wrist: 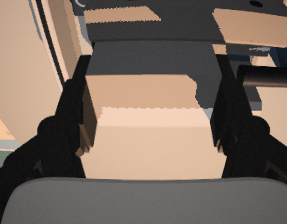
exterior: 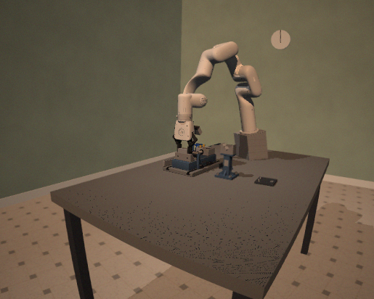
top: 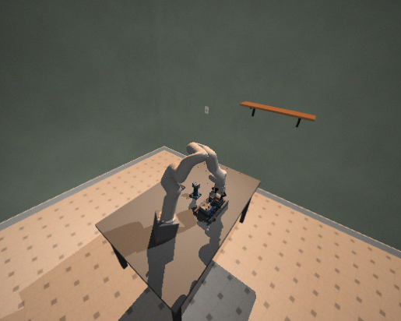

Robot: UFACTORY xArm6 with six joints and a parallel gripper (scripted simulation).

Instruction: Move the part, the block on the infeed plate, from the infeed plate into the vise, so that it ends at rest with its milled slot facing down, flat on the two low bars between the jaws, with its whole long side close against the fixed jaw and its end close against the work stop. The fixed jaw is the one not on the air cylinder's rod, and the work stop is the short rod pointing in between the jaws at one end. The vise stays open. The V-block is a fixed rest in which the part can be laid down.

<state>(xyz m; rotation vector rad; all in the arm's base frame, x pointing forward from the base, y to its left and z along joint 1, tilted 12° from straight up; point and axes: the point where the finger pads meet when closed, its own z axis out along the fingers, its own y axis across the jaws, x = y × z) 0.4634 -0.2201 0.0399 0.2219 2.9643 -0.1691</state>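
My hand is 2 cm above the part. Round my hand: air cylinder rod 8 cm behind, 3 cm to the left, 3 cm below; work stop 7 cm to the left, 2 cm below, 1 cm ahead; vise base rail 8 cm behind, 7 cm below, 6 cm to the right.
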